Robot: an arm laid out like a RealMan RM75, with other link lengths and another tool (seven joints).
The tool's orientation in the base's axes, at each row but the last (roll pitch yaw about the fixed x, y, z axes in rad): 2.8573, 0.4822, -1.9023; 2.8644, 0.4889, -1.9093; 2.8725, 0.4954, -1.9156; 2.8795, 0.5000, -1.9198; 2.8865, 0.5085, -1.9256; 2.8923, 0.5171, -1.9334; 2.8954, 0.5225, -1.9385; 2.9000, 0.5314, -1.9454
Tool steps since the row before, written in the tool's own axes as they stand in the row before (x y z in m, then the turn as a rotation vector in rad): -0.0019, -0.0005, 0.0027, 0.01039, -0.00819, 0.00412; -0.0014, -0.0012, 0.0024, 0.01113, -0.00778, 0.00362; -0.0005, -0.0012, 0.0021, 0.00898, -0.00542, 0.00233; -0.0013, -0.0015, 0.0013, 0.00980, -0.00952, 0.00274; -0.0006, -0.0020, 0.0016, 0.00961, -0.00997, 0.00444; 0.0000, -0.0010, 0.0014, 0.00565, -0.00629, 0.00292; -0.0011, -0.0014, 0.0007, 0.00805, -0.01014, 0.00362; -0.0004, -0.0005, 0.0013, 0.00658, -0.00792, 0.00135
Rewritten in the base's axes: 0.0007, 0.0029, -0.0015, 0.00429, -0.00815, -0.01036; 0.0013, 0.0022, -0.0017, 0.00374, -0.00894, -0.01018; 0.0011, 0.0013, -0.0018, 0.00226, -0.00734, -0.00751; 0.0017, 0.0014, -0.0008, 0.00587, -0.00868, -0.00919; 0.0020, 0.0009, -0.0015, 0.00623, -0.00772, -0.01063; 0.0009, 0.0005, -0.0014, 0.00405, -0.00447, -0.00660; 0.0016, 0.0009, -0.0003, 0.00692, -0.00694, -0.00920; 0.0005, 0.0009, -0.0010, 0.00537, -0.00646, -0.00610
